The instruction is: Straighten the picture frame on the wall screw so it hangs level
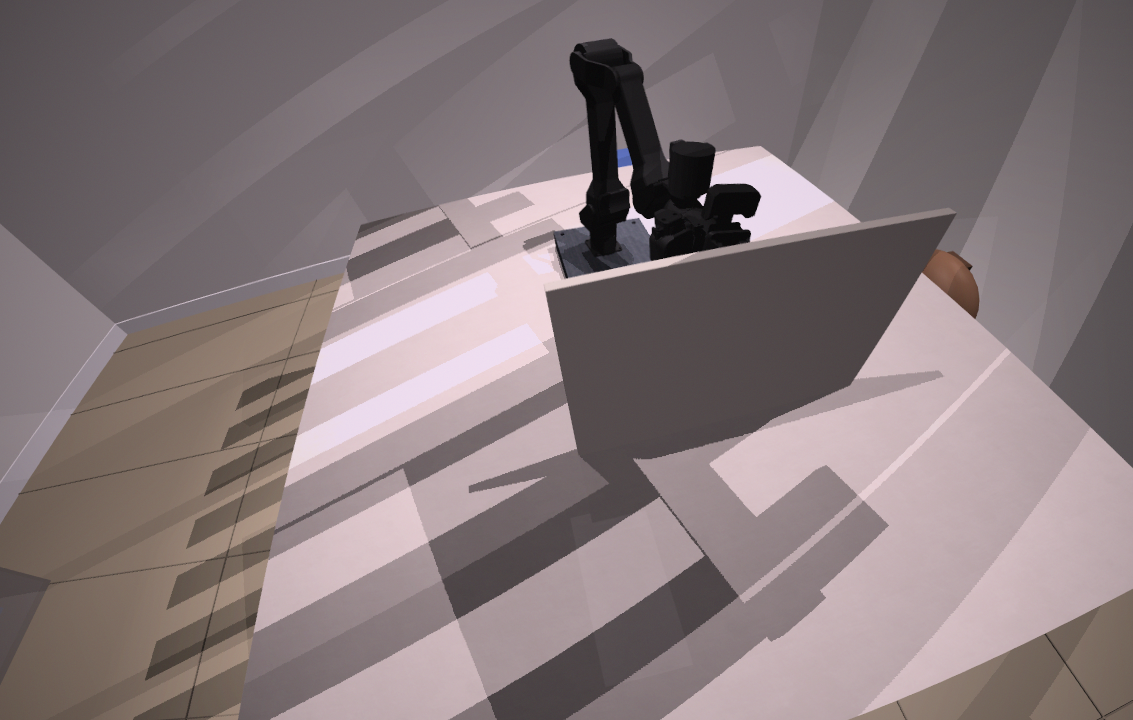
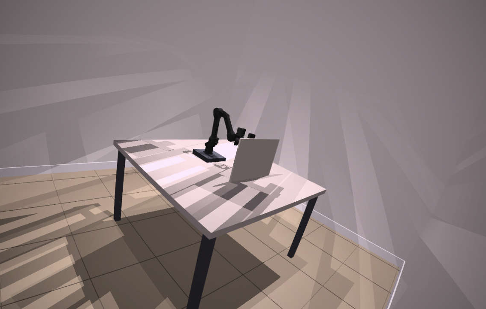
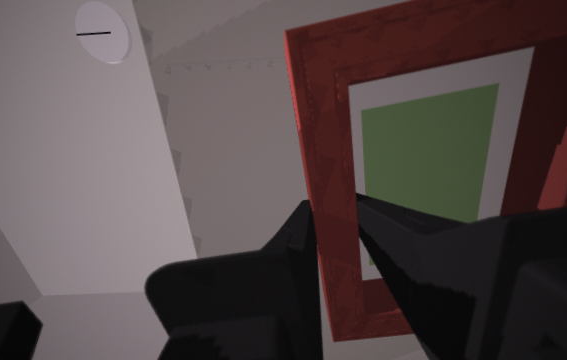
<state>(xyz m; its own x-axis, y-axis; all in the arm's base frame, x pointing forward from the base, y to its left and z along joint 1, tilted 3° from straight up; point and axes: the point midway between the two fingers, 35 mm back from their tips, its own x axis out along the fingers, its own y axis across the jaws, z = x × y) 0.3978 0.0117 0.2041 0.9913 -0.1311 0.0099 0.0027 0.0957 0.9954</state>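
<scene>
The picture frame is 50 mm below my gripper tip. Also, from my gripper tip: wall panel 20 mm ahead, 70 mm below.
</scene>
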